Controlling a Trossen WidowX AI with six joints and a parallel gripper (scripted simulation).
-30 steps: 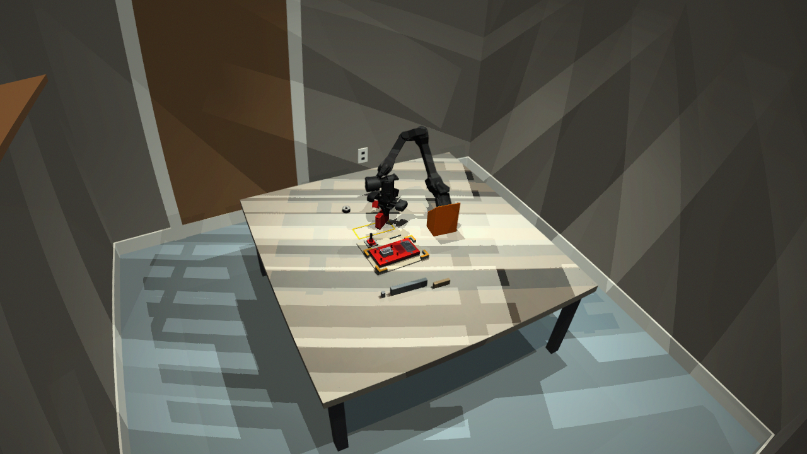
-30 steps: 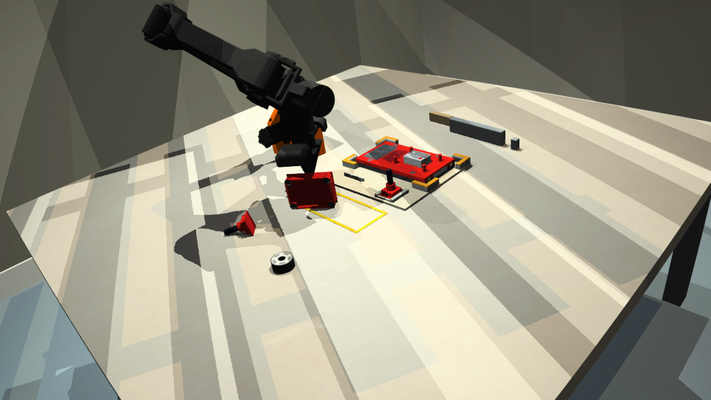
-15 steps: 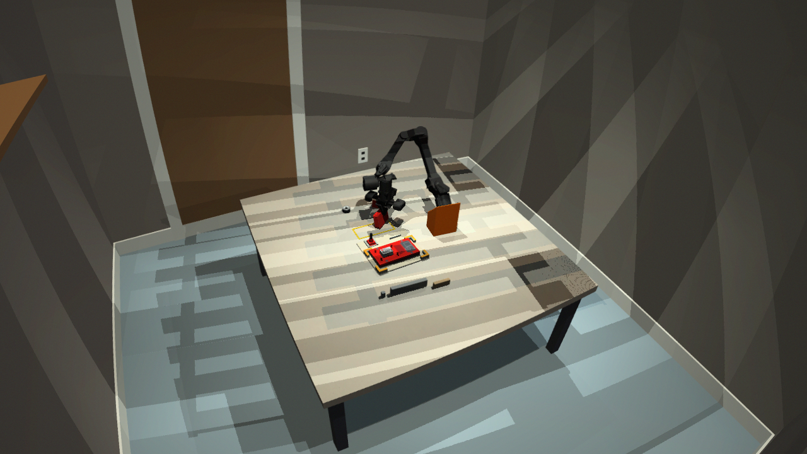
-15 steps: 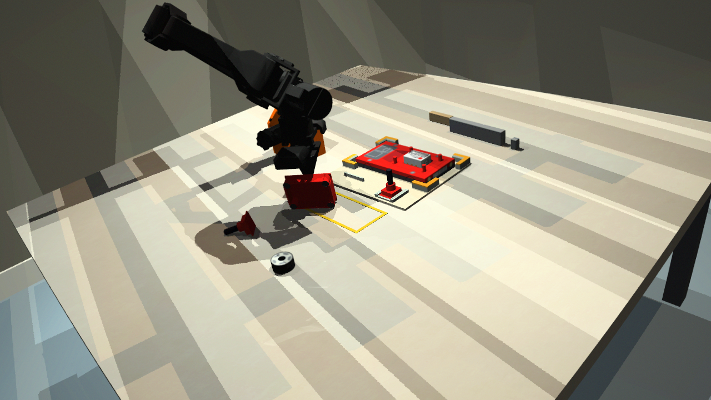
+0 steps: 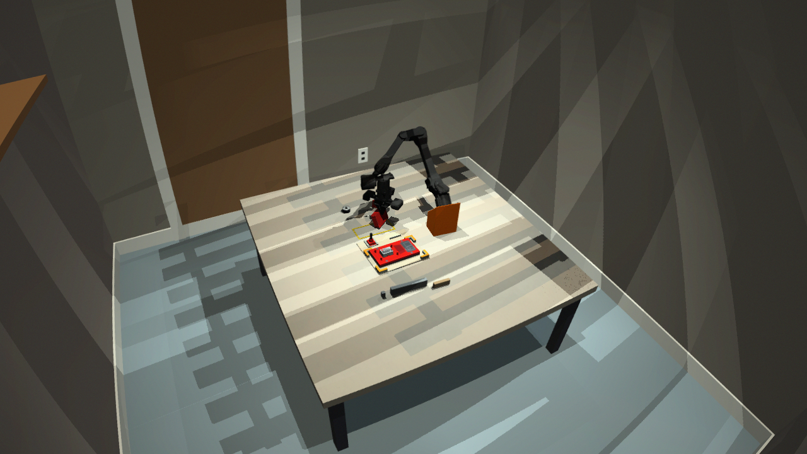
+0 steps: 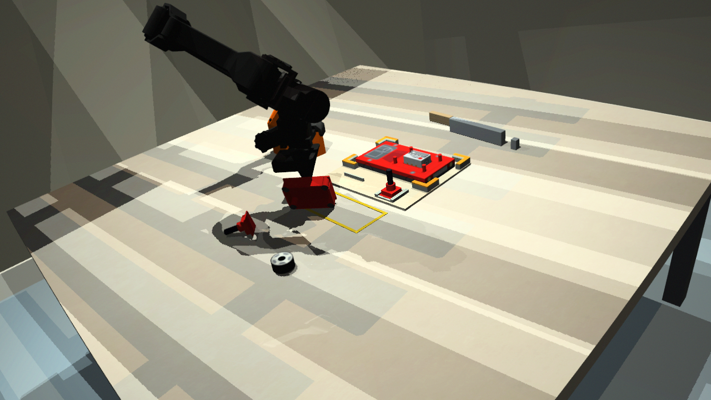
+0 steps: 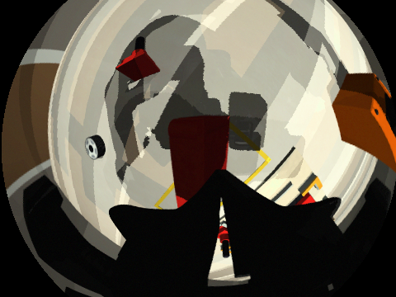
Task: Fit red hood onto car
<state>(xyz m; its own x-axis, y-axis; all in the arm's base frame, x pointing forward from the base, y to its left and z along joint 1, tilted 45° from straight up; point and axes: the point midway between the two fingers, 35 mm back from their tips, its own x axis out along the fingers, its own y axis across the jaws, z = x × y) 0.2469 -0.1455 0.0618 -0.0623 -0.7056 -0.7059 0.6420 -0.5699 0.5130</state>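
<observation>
My gripper tip is 10 mm short of the red hood, 10 mm to the left of it and 20 mm above it. Also, from my gripper tip: black wheel 130 mm ahead, 160 mm to the right, 40 mm below.
</observation>
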